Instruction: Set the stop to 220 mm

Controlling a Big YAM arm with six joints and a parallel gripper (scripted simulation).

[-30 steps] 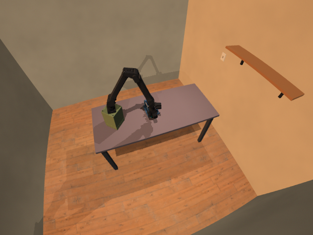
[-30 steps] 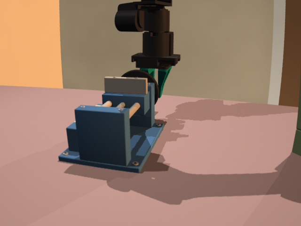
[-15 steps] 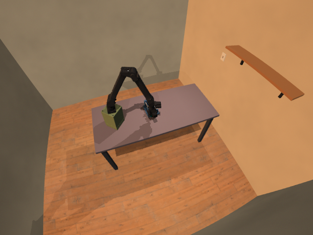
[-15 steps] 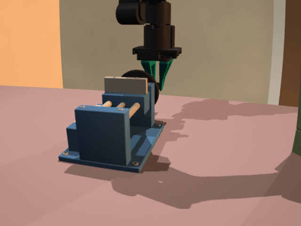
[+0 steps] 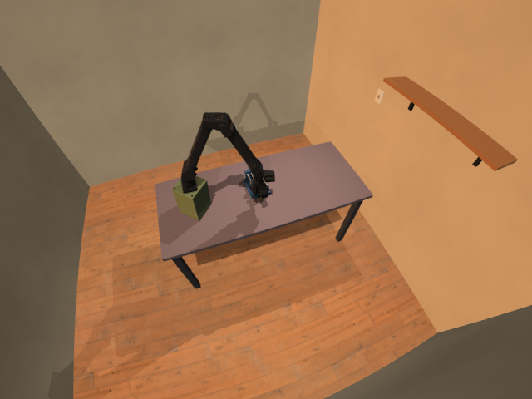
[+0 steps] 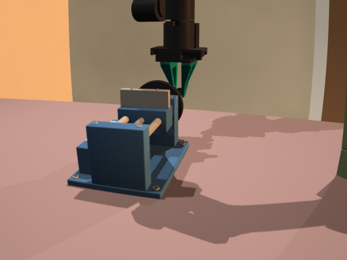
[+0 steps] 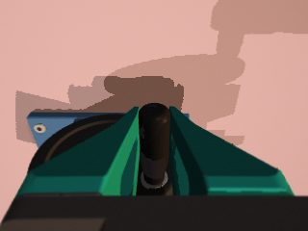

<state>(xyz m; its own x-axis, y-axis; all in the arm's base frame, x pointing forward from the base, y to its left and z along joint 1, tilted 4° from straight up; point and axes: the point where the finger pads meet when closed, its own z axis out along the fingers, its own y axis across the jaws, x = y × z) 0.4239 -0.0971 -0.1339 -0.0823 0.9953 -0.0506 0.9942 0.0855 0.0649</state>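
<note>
Now: hand 13 cm to the right of the grey stop plate and 3 cm short of it. Round my hand: black crank handle: 1 cm to the left.
</note>
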